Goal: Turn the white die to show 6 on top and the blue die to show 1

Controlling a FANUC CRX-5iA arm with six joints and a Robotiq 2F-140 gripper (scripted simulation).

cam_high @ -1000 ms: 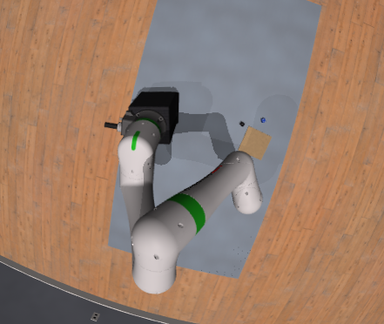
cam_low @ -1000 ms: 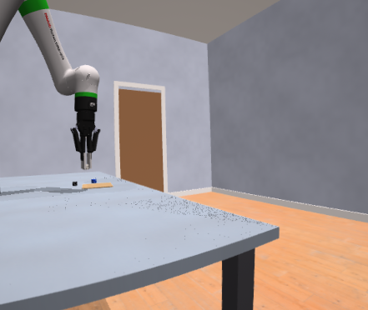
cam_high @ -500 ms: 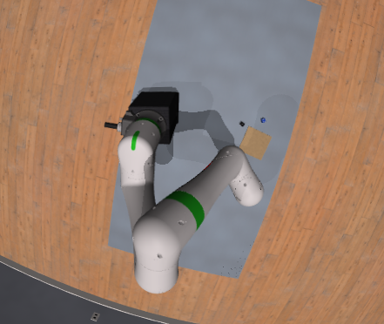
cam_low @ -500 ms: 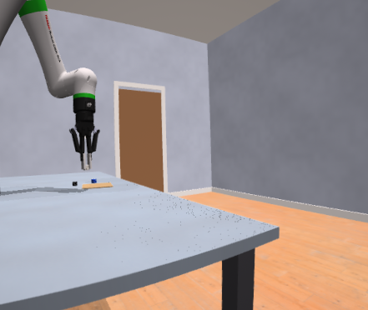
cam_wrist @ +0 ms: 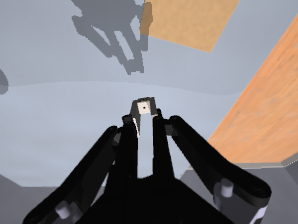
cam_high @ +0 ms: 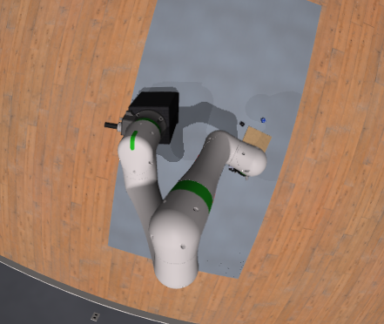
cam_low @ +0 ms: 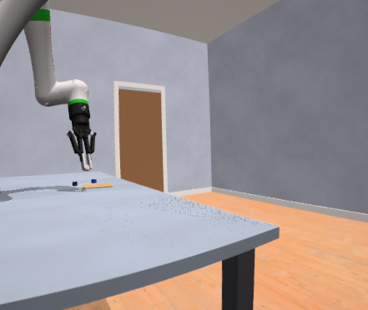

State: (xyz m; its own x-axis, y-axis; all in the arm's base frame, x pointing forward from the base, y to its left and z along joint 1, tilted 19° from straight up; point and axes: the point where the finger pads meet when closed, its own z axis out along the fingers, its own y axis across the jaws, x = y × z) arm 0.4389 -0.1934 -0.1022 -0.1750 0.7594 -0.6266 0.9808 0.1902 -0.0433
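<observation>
The white die is 10 mm to the right of my hand and 30 mm below it. From my hand the other things lie so: blue die: 90 mm ahead, 260 mm to the left, 120 mm below; black die: 20 mm behind, 210 mm to the left, 120 mm below; tan mat: 70 mm ahead, 130 mm to the left, 120 mm below.
</observation>
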